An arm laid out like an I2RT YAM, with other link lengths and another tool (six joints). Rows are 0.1 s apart.
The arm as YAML. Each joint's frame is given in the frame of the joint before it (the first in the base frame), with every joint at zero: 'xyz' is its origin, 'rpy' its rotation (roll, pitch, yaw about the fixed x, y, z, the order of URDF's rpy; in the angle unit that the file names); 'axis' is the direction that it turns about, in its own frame. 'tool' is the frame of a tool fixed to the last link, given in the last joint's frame.
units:
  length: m
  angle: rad
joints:
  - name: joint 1
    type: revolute
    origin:
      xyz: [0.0, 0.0, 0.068]
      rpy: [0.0, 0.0, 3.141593]
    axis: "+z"
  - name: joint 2
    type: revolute
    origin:
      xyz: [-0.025, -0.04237, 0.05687]
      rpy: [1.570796, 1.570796, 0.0]
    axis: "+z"
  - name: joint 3
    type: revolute
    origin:
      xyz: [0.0, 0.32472, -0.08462]
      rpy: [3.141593, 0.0, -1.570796]
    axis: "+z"
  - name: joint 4
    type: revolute
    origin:
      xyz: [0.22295, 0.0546, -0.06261]
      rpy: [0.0, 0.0, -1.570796]
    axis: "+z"
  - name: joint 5
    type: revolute
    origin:
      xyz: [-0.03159, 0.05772, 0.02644]
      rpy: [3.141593, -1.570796, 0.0]
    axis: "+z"
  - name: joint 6
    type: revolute
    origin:
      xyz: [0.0, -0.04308, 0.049]
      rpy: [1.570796, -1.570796, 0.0]
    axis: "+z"
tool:
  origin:
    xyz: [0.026, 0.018, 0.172]
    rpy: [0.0, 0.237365, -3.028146]
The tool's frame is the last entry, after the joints.
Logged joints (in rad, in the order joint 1, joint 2, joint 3, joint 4, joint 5, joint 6), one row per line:
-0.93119 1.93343 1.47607 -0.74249 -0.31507 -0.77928
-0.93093 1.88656 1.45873 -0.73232 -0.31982 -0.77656
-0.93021 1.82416 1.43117 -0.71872 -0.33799 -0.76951
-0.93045 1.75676 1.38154 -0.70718 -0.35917 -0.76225
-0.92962 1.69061 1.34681 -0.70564 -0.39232 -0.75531
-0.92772 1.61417 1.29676 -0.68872 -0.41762 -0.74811
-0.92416 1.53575 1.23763 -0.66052 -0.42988 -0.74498
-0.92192 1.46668 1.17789 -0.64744 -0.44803 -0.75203
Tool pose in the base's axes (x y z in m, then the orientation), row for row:
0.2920 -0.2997 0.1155 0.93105 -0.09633 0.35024 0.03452
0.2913 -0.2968 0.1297 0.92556 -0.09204 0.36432 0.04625
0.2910 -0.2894 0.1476 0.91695 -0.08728 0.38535 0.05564
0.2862 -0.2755 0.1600 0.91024 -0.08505 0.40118 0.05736
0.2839 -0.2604 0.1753 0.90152 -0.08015 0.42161 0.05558
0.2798 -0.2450 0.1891 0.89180 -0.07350 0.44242 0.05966
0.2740 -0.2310 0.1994 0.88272 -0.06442 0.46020 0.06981
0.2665 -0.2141 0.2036 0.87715 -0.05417 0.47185 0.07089
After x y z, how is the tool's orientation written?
As a quaternion, x y z w.
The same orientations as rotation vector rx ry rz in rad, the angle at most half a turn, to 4 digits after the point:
2.8624 -0.2962 1.0768
2.8251 -0.2809 1.1120
2.7829 -0.2649 1.1695
2.7597 -0.2579 1.2163
2.7362 -0.2433 1.2796
2.7000 -0.2225 1.3395
2.6563 -0.1939 1.3848
2.6378 -0.1629 1.4190

